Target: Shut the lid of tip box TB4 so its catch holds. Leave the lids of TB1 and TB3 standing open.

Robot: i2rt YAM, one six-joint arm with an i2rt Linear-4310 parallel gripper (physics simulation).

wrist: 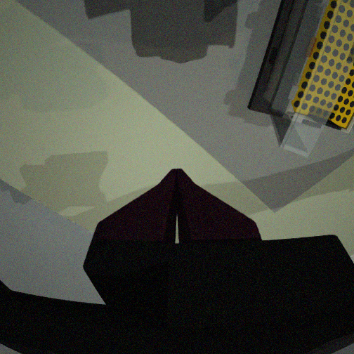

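Note:
A tip box (344, 102) with a yellow rack of dark round holes shows at the upper right of the wrist view, cut off by the right and top edges. Its see-through lid (299, 135) stands raised along the box's left side, with a dark long edge. Part of the clear lid overlaps the left part of the yellow rack in this view. No label is readable, so I cannot tell which box it is. My gripper (176, 177) is shut with nothing between the fingertips. It is to the lower left of the box and lid, apart from them.
A grey area (195, 107) with a straight edge and a corner lies under the box and borders a pale yellow-green surface (135, 135). Dark shadows fall at the top centre, beside the lid and at the left. A blue-grey area (35, 240) shows at the lower left.

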